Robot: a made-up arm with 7 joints.
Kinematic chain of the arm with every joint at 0, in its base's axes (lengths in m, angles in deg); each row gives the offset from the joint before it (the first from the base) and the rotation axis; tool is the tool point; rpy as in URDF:
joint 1: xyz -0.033 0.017 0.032 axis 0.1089 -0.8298 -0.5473
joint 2: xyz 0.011 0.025 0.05 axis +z
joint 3: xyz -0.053 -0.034 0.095 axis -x
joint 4: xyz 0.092 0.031 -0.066 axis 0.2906 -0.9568 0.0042
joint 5: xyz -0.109 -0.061 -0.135 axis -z
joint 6: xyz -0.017 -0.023 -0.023 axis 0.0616 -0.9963 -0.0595
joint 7: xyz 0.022 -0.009 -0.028 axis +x
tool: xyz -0.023 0.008 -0.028 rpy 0 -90 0
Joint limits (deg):
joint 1: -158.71..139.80
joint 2: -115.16..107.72
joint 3: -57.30..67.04
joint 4: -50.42..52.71
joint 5: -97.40..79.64
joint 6: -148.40..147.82
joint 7: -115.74..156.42
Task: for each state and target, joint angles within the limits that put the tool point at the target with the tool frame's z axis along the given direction. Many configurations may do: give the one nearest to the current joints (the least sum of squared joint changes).
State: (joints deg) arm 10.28 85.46 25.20 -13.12 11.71 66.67 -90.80
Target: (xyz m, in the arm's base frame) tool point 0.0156 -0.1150 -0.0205 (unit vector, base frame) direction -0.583 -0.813 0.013
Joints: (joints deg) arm -40.15 72.90 -24.73 -25.75 36.54 55.70 -90.99
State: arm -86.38 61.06 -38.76 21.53 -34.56 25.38 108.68
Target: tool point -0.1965 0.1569 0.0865 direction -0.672 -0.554 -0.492
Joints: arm -64.73 45.73 -49.22 48.37 -57.53 5.47 106.32
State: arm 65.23 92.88 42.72 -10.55 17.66 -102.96 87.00
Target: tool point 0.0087 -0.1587 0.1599 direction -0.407 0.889 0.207
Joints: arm 56.90 94.26 39.62 -12.56 7.17 -122.15 88.70
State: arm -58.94 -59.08 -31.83 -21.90 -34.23 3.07 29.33
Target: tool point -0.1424 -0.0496 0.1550 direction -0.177 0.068 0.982
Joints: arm -82.93 -43.49 -1.27 -19.41 -15.89 3.01 31.13
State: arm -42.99 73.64 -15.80 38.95 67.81 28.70 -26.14
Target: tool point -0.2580 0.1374 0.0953 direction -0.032 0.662 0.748
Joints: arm -93.28 29.57 -40.00 51.52 79.64 19.17 -33.51
